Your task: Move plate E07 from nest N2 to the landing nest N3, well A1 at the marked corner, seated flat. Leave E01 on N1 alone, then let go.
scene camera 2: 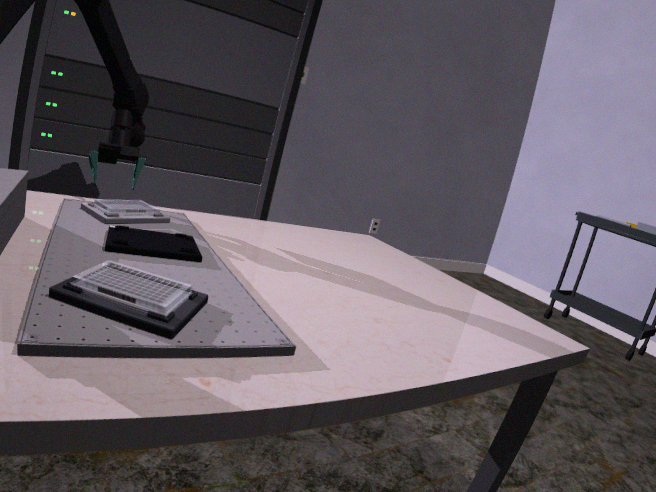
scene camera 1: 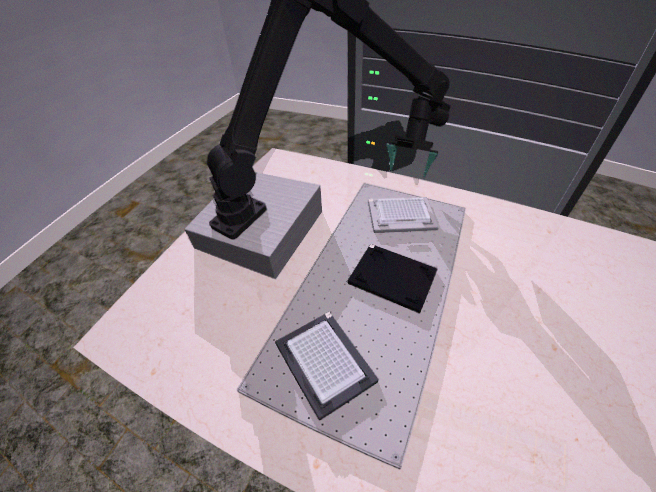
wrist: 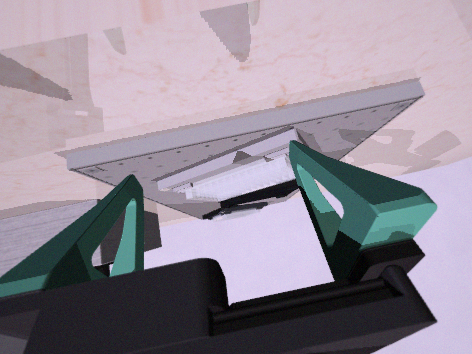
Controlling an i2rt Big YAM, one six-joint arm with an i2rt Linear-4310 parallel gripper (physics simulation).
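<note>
A clear 96-well plate [scene camera 1: 403, 210] [scene camera 2: 127, 207] [wrist: 240, 182] sits on the light grey nest [scene camera 1: 418, 227] [scene camera 2: 137, 219] [wrist: 275, 141] at the far end. A black nest [scene camera 1: 393, 278] [scene camera 2: 153, 244] in the middle is empty, with a small white tag at one corner. A second plate [scene camera 1: 324, 361] [scene camera 2: 132, 285] sits on the dark grey nest [scene camera 1: 347, 394] [scene camera 2: 180, 324] at the near end. The plate names and nest numbers cannot be read. My gripper [scene camera 1: 408, 173] [scene camera 2: 114, 185] [wrist: 213, 164] is open and empty, above and behind the far plate. Its camera looks slantwise along the nests.
The nests stand on a perforated board [scene camera 1: 394, 423] [scene camera 2: 158, 350] [wrist: 250, 120]. The arm's base stands on a grey block [scene camera 1: 286, 195] [scene camera 2: 10, 185] [wrist: 45, 225] beside it. A dark cabinet [scene camera 1: 351, 105] [scene camera 2: 286, 132] rises behind the table. A cart [scene camera 2: 609, 226] stands off to the right.
</note>
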